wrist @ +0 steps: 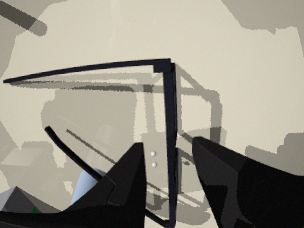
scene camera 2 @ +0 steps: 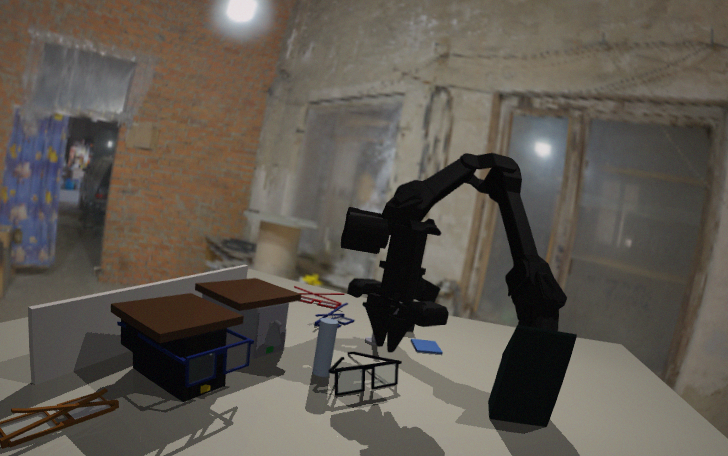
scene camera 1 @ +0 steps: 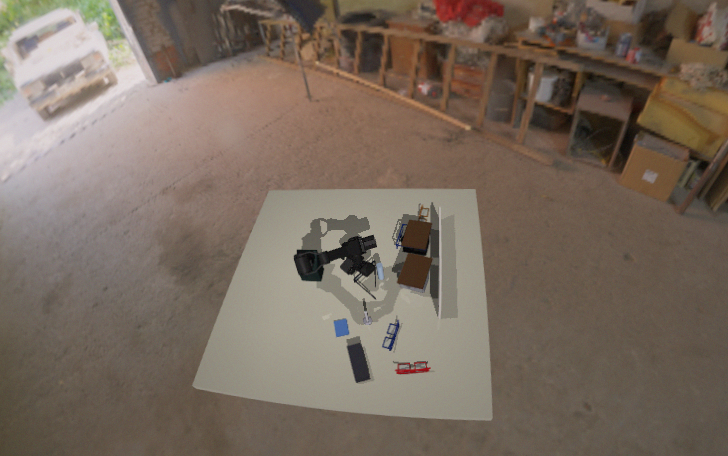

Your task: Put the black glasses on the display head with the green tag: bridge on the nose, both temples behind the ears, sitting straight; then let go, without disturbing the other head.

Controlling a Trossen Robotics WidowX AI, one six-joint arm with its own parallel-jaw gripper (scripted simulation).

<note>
In view: the gripper [scene camera 2: 385, 349] and a dark head [scene camera 2: 186, 324].
The gripper is seen too in the wrist view [wrist: 168, 147]. The dark head is seen too in scene camera 1 [scene camera 1: 416, 236].
</note>
